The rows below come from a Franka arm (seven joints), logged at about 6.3 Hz.
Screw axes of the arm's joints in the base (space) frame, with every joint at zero. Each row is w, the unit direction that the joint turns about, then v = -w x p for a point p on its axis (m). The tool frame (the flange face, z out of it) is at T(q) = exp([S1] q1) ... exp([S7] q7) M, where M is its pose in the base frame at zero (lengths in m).
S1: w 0 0 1 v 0 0 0
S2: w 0 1 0 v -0.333 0 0
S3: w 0 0 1 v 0 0 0
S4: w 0 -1 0 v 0.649 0 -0.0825
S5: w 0 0 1 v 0 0 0
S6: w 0 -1 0 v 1.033 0 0
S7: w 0 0 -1 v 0 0.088 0
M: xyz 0.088 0 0.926 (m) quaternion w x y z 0 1 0 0
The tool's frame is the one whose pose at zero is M.
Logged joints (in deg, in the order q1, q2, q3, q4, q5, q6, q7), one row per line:
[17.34, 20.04, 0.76, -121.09, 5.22, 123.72, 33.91]
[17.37, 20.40, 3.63, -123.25, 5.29, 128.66, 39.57]
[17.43, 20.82, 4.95, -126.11, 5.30, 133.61, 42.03]
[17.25, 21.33, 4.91, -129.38, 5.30, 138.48, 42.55]
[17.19, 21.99, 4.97, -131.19, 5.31, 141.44, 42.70]
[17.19, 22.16, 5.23, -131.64, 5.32, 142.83, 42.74]
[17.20, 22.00, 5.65, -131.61, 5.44, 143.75, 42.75]
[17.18, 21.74, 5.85, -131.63, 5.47, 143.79, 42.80]
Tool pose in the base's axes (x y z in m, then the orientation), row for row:
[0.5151, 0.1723, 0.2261, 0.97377, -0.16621, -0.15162, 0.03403]
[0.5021, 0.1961, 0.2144, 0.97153, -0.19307, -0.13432, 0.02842]
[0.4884, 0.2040, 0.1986, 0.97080, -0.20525, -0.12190, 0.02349]
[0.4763, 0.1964, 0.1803, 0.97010, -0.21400, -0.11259, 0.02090]
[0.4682, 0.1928, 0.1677, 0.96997, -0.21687, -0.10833, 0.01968]
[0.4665, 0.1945, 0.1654, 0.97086, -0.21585, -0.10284, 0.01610]
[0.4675, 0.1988, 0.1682, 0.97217, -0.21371, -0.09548, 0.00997]
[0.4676, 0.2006, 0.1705, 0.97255, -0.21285, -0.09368, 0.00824]
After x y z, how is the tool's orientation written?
As a quaternion, x y z w.
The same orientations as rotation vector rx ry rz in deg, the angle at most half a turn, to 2 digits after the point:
[171.58, -29.29, -26.72]
[171.78, -34.14, -23.75]
[172.18, -36.40, -21.62]
[172.33, -38.02, -20.00]
[172.44, -38.56, -19.26]
[172.99, -38.46, -18.32]
[173.89, -38.23, -17.08]
[174.15, -38.11, -16.77]

